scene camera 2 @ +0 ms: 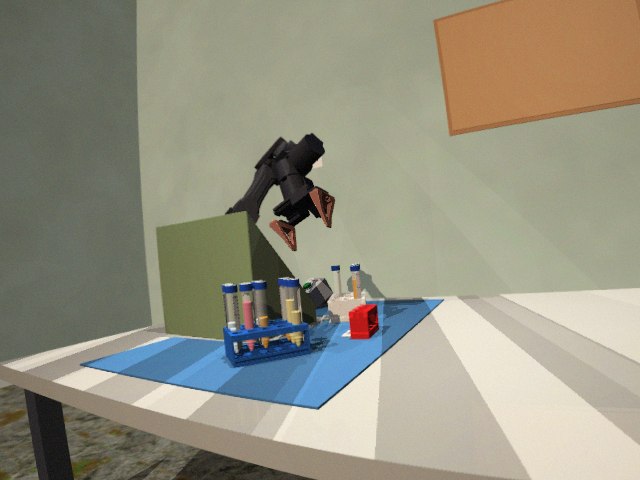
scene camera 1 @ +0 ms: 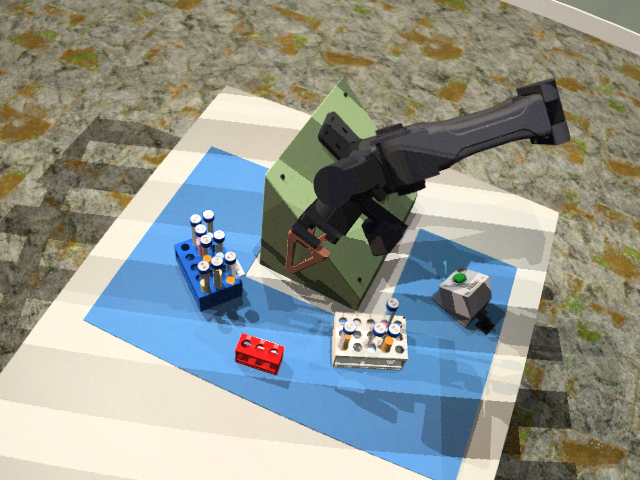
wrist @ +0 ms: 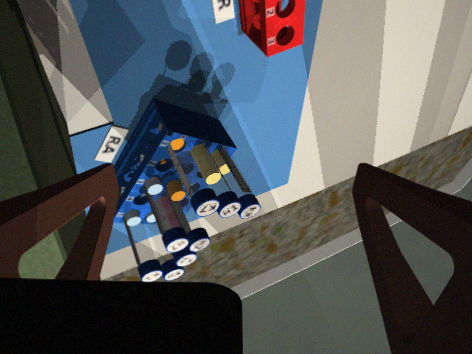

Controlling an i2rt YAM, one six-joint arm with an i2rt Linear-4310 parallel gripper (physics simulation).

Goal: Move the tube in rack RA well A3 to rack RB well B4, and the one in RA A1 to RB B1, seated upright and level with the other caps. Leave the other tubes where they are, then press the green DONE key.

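Places are measured from the arm's base along level axes (x ahead, y left, z up), in centimetres.
Pixels of known places: gripper, fingertip midpoint: (scene camera 2: 311, 239) (scene camera 1: 299, 258) (wrist: 235, 176); arm's base, link origin: (scene camera 2: 214, 259).
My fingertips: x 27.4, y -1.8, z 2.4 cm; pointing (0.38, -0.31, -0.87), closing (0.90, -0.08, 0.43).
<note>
Ahead of a thing's pixels: the offset from my fingertips to its top centre. "spot": to the spot under its first point. Level surfaces: height alone.
My gripper (scene camera 2: 312, 238) (wrist: 235, 176) is open and empty, with copper-coloured fingers wide apart, high above the mat and well above the tube caps. The blue rack RA {dz -14.2, dx -1.9, dy -17.6 cm} (scene camera 1: 219, 298) (scene camera 2: 271, 357) (wrist: 195, 122) holds several upright tubes with blue-rimmed white caps {spot: dz -6.7, dx -7.0, dy -19.4 cm} (scene camera 1: 208, 215) {spot: dz -6.7, dx -0.3, dy -11.8 cm} (wrist: 207, 205). Which are A1 and A3 cannot be read. The white rack {dz -14.2, dx +1.2, dy +15.2 cm} (scene camera 1: 338, 356) (scene camera 2: 341, 310), whose label is not readable, holds several tubes, one cap {spot: dz -6.7, dx -1.8, dy +16.7 cm} (scene camera 1: 392, 303) standing higher in the picture than the rest. The green DONE key {dz -11.7, dx -15.8, dy +28.1 cm} (scene camera 1: 459, 277) (scene camera 2: 307, 285) sits on a grey box.
A small red rack {dz -14.2, dx +10.7, dy -2.2 cm} (scene camera 1: 259, 353) (scene camera 2: 363, 321) (wrist: 295, 21) stands between the blue and white racks, towards the mat's front edge. A large green wedge-shaped block (scene camera 1: 310, 180) (scene camera 2: 204, 279) stands behind them, under the arm. The racks stand on a blue mat {dz -19.2 cm} (scene camera 1: 310, 403) (scene camera 2: 320, 390).
</note>
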